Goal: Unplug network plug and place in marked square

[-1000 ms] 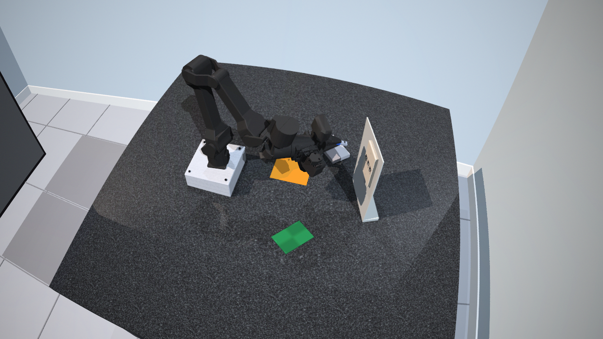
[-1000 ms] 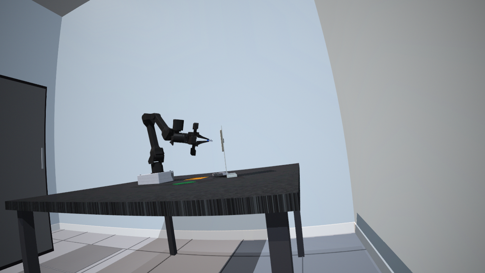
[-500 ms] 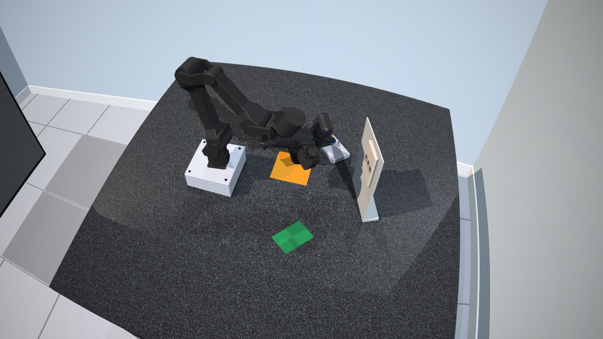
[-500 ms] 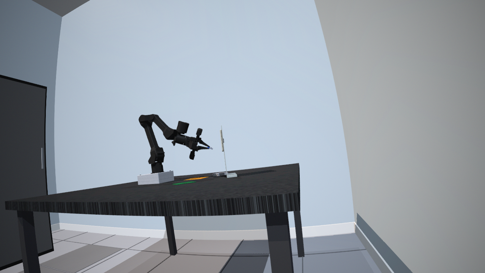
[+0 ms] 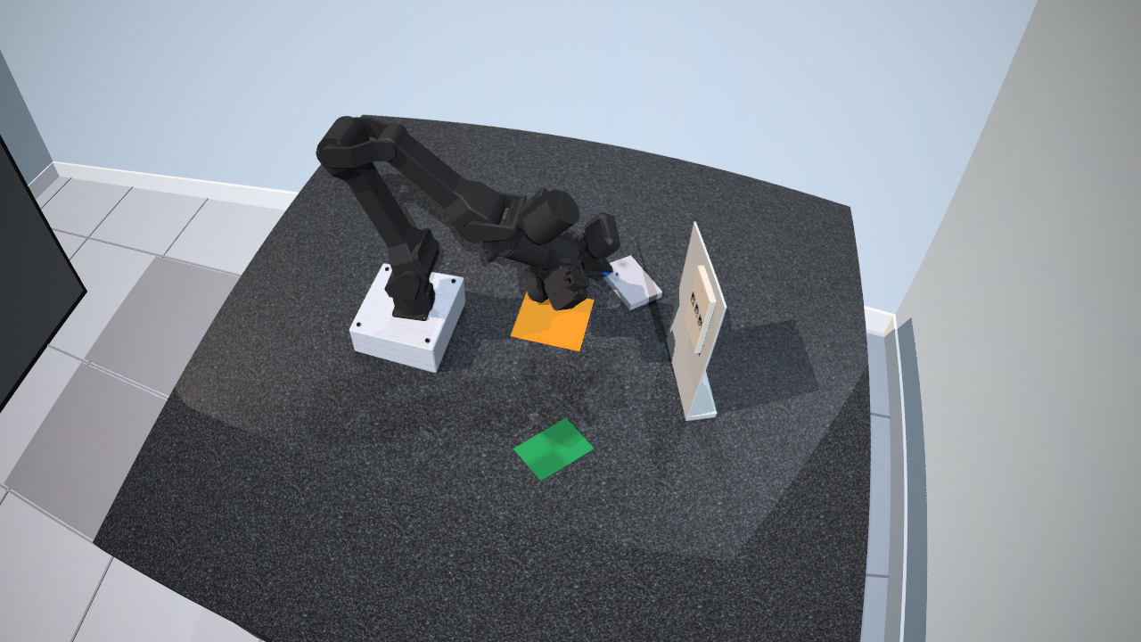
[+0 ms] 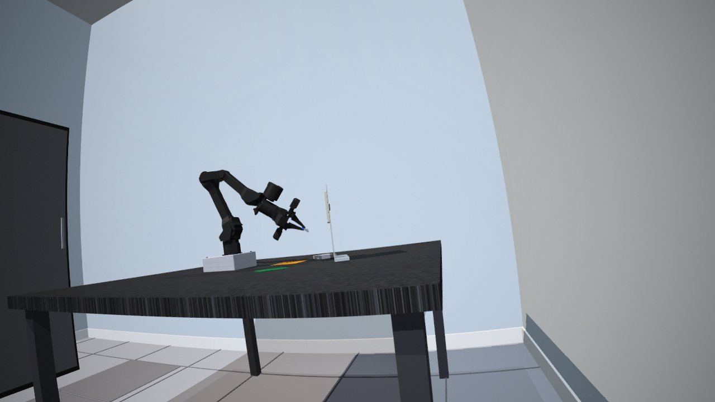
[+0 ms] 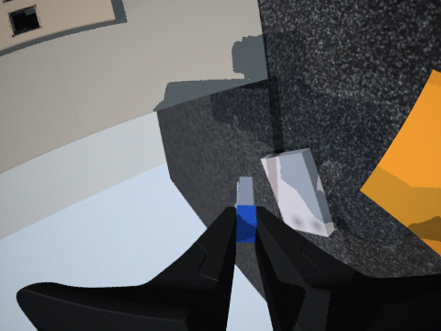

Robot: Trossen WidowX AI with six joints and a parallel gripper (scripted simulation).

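Now: gripper tip 90 mm past the orange square, 10 mm to the right of it and 140 mm above it. Also, from my gripper tip: thin grey tab (10 mm ahead); then network plug (10 mm ahead); then flat block (40 mm ahead, 110 mm to the left, 130 mm below).
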